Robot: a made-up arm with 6 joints. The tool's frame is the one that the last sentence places. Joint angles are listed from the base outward.
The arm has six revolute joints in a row. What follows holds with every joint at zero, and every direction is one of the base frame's. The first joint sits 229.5 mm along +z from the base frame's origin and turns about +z. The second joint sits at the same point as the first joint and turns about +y. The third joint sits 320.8 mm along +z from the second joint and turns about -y. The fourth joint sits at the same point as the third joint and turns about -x. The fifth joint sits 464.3 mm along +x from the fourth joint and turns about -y. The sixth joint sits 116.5 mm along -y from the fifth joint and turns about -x. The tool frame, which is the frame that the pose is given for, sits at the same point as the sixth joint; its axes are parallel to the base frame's.
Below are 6 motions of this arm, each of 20 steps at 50 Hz.
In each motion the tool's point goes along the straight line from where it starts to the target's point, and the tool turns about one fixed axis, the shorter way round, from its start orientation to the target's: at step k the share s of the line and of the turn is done. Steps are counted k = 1, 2, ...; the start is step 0. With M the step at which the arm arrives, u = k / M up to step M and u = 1 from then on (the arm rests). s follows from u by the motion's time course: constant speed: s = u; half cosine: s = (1 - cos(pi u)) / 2; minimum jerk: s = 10 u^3 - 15 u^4 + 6 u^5.
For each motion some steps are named. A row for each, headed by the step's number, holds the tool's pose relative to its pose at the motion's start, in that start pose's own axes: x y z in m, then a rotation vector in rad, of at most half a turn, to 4 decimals.
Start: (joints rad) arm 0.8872 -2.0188 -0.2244 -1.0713 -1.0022 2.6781
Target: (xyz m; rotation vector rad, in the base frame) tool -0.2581 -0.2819 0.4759 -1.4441 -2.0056 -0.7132
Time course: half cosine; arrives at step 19
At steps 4, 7, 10, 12, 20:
4: -0.0023 -0.0092 0.0125 -0.0475 0.0136 0.0117
7: -0.0066 -0.0262 0.0354 -0.1348 0.0385 0.0332
10: -0.0120 -0.0474 0.0640 -0.2439 0.0697 0.0600
12: -0.0156 -0.0614 0.0828 -0.3158 0.0902 0.0777
20: -0.0222 -0.0876 0.1182 -0.4505 0.1288 0.1109

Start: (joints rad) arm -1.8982 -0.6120 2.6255 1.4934 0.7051 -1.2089
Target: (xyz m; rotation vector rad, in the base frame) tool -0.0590 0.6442 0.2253 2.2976 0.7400 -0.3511
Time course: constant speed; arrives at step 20
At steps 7, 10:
7: -0.0646 -0.0699 0.0221 -0.0863 -0.1105 -0.0369
10: -0.0922 -0.0998 0.0316 -0.1232 -0.1579 -0.0527

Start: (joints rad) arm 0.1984 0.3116 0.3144 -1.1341 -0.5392 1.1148
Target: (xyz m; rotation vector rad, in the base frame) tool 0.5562 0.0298 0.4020 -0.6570 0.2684 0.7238
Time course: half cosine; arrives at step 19
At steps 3, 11, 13, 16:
3: -0.0011 -0.0015 -0.0019 -0.0354 0.0153 -0.0005
11: -0.0115 -0.0150 -0.0197 -0.3659 0.1584 -0.0048
13: -0.0143 -0.0187 -0.0245 -0.4544 0.1968 -0.0060
16: -0.0174 -0.0227 -0.0297 -0.5521 0.2391 -0.0073

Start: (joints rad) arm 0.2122 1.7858 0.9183 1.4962 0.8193 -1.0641
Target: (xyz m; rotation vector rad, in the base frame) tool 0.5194 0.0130 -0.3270 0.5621 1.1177 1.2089
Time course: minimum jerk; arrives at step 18
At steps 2, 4, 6, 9, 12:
2: -0.0006 0.0005 -0.0033 0.0081 0.0017 0.0044
4: -0.0042 0.0035 -0.0220 0.0536 0.0112 0.0293
6: -0.0116 0.0096 -0.0605 0.1473 0.0309 0.0804
9: -0.0276 0.0228 -0.1441 0.3510 0.0735 0.1915
12: -0.0437 0.0360 -0.2278 0.5547 0.1162 0.3025

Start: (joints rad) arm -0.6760 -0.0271 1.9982 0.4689 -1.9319 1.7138
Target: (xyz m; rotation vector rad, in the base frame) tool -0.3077 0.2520 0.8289 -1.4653 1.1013 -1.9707
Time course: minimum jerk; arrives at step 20
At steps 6, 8, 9, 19, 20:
6: -0.0287 0.0178 0.0054 -0.0345 0.1283 -0.1000
8: -0.0559 0.0346 0.0106 -0.0672 0.2497 -0.1946
9: -0.0716 0.0443 0.0136 -0.0862 0.3200 -0.2494
19: -0.1759 0.1088 0.0333 -0.2115 0.7856 -0.6123
20: -0.1761 0.1089 0.0333 -0.2117 0.7865 -0.6130

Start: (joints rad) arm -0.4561 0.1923 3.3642 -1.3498 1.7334 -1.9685
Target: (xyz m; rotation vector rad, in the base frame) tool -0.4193 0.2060 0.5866 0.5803 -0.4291 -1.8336
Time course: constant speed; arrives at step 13
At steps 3, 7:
3: -0.0053 -0.0180 -0.0074 0.0302 -0.0056 0.0050
7: -0.0124 -0.0421 -0.0172 0.0705 -0.0131 0.0116

